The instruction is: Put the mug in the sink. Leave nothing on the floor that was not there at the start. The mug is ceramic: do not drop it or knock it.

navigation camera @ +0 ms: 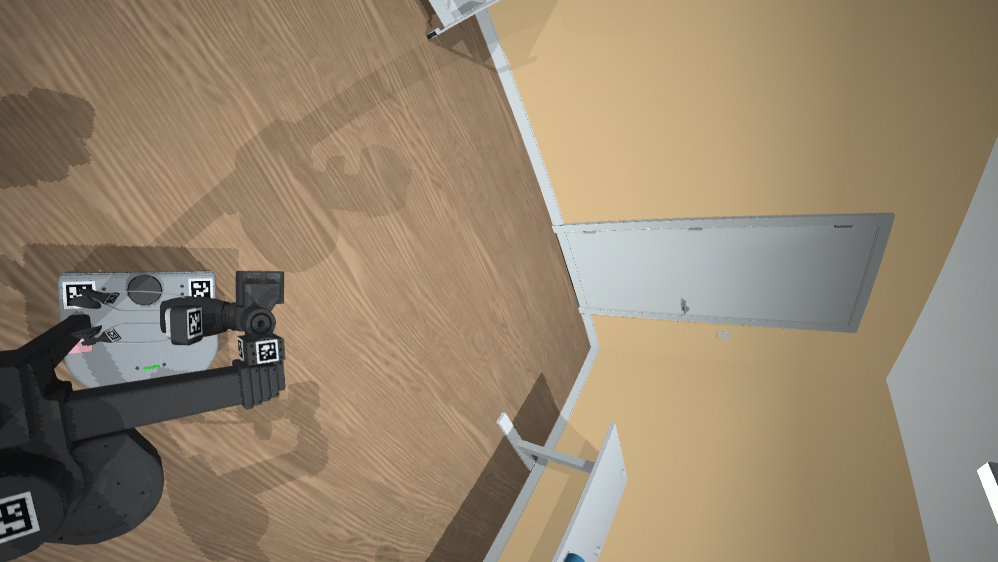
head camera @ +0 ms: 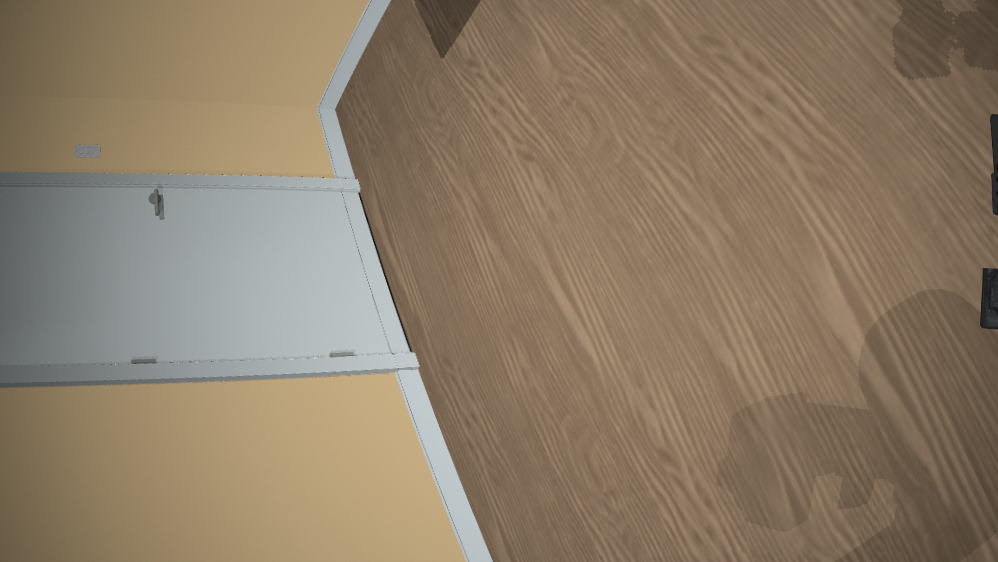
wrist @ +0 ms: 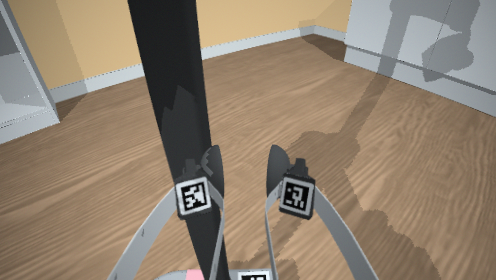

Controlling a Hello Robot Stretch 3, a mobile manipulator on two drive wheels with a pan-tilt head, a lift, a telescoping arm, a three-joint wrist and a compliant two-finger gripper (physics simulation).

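Seen in the pictures: gripper, fingertip midpoint: (navigation camera: 72,317); robot's base at its link origin: (navigation camera: 145,288).
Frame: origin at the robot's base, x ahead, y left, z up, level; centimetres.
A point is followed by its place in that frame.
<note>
My gripper (navigation camera: 88,316) {x -1.5, y 9.6, z 51.3 cm} (wrist: 245,164) {x -1.5, y 9.6, z 51.3 cm} is open, with a gap between its two dark fingertips and nothing between them. In the navigation view it is folded back over the robot's grey base (navigation camera: 188,359) {x -18.3, y -8.8, z 16.0 cm}. The mug cannot be made out in any view, and the sink does not show. A small part of a blue thing (navigation camera: 574,557) {x -125.3, y -122.3, z 76.5 cm} shows at the bottom edge of the navigation view, too cut off to identify.
A door (head camera: 258,279) {x 5.8, y -255.1, z 53.5 cm} (navigation camera: 726,272) {x 3.9, y -256.5, z 121.6 cm} stands in the yellow wall. A white table-like piece (navigation camera: 606,478) is at the lower right of the navigation view. In the wrist view, a white cabinet (wrist: 370,30) stands right and a white shelf unit (wrist: 37,92) left.
</note>
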